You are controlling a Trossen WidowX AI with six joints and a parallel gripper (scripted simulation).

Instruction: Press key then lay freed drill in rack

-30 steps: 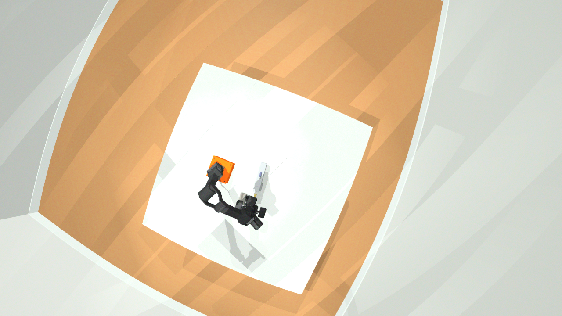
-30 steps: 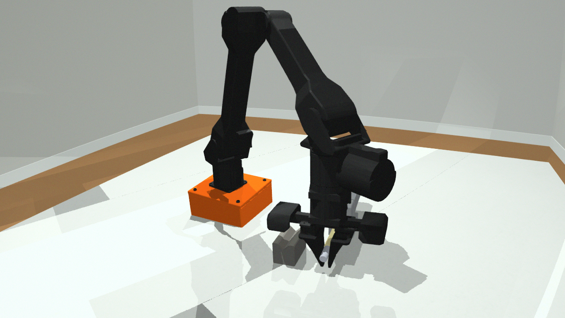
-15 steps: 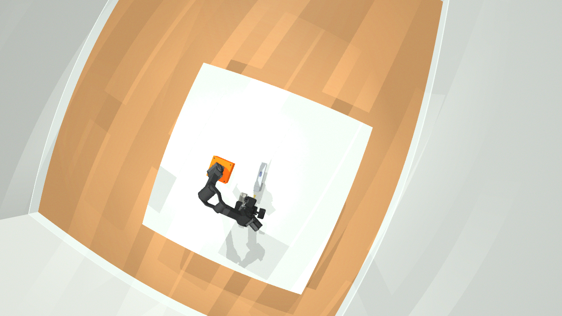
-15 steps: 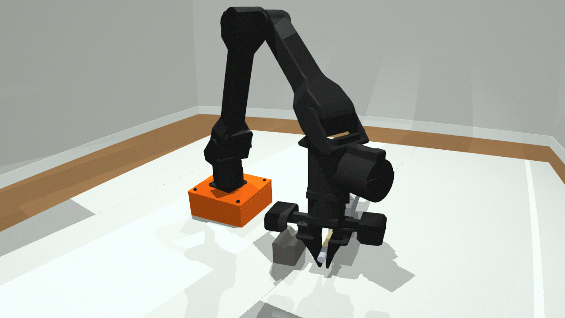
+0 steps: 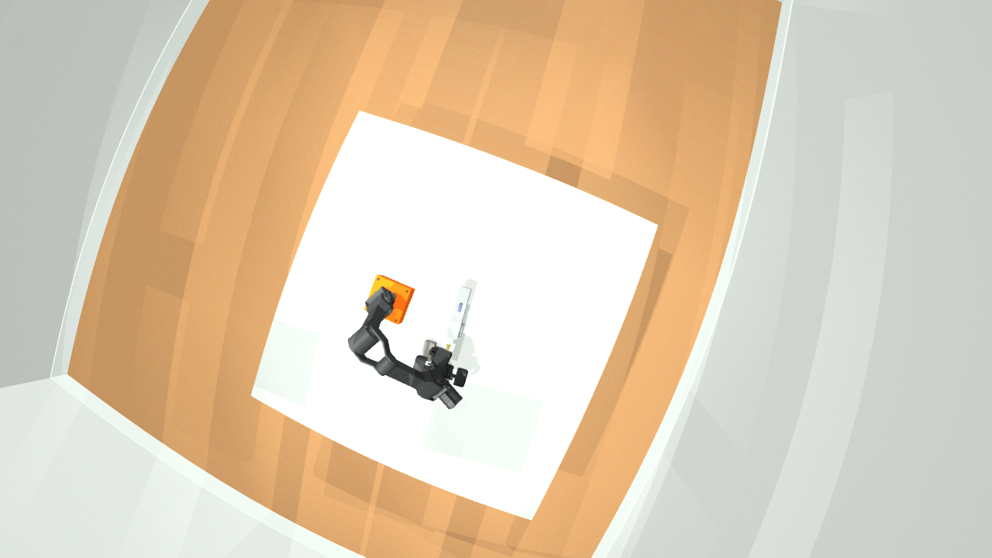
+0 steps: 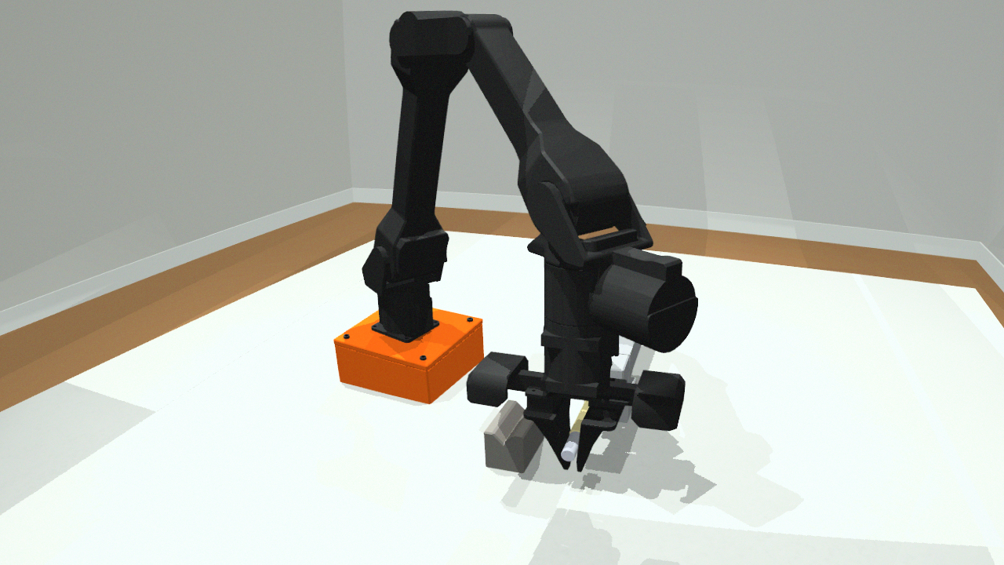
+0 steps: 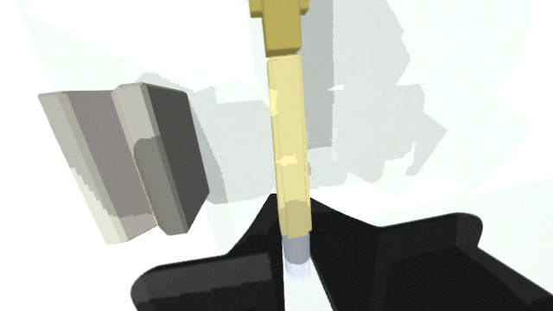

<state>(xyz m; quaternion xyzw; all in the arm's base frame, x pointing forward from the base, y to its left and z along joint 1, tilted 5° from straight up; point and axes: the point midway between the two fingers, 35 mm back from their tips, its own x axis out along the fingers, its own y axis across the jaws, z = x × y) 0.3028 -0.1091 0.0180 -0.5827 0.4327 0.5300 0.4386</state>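
Right now my gripper tip is 4 cm to the right of the drill, 4 cm below it and 1 cm past it. Round my gripper tip: pale grey block 20 cm to the left, 5 cm behind, 3 cm above; then grey v-grooved rack 8 cm behind, 2 cm to the left; then dark blue key 22 cm to the left, 5 cm behind, 4 cm above.
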